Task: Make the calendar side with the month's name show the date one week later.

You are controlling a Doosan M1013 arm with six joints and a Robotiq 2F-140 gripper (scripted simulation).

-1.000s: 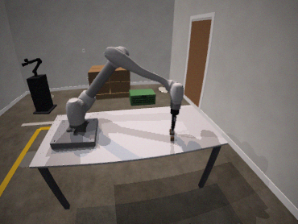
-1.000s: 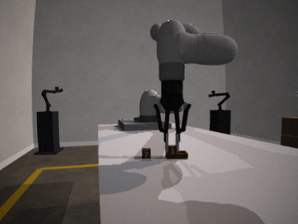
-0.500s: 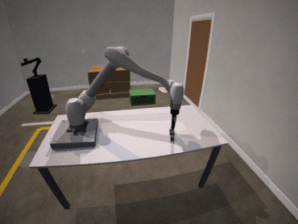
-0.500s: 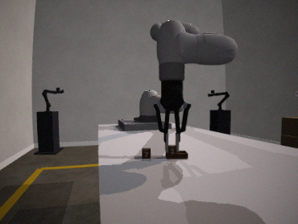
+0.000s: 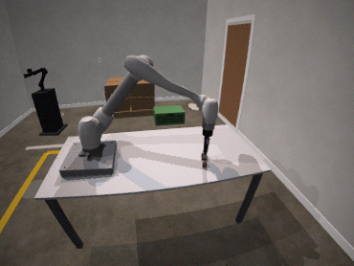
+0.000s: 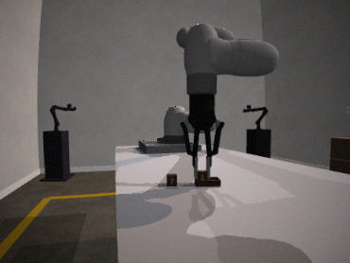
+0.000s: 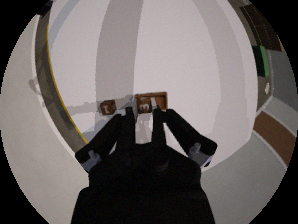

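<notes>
Right now the brown tray is 2 cm to the left of my hand and 4 cm below it.
</notes>
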